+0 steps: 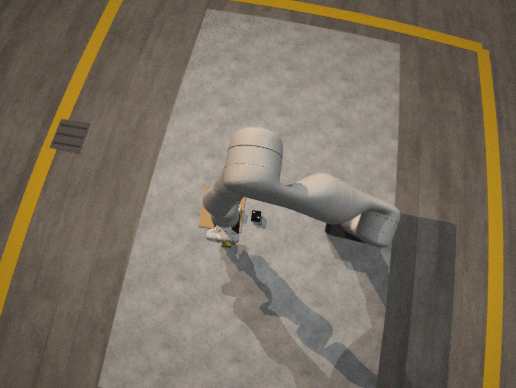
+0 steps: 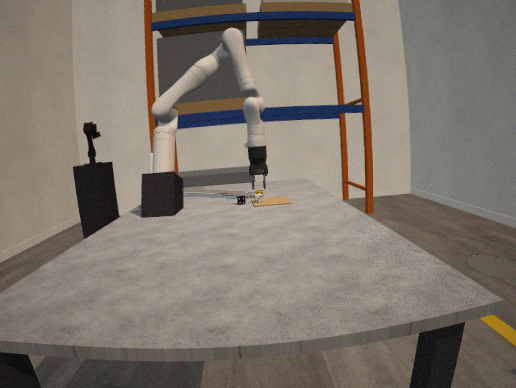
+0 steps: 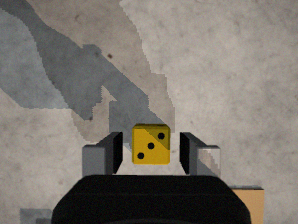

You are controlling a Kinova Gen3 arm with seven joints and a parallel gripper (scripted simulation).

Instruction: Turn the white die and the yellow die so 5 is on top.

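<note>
The yellow die lies 40 mm below my hand. From my hand the other things lie so: white die: 110 mm to the right, 40 mm below; then tan mat: 110 mm to the right, 50 mm below, 50 mm ahead; then black die: 110 mm to the right, 70 mm behind, 40 mm below.
</note>
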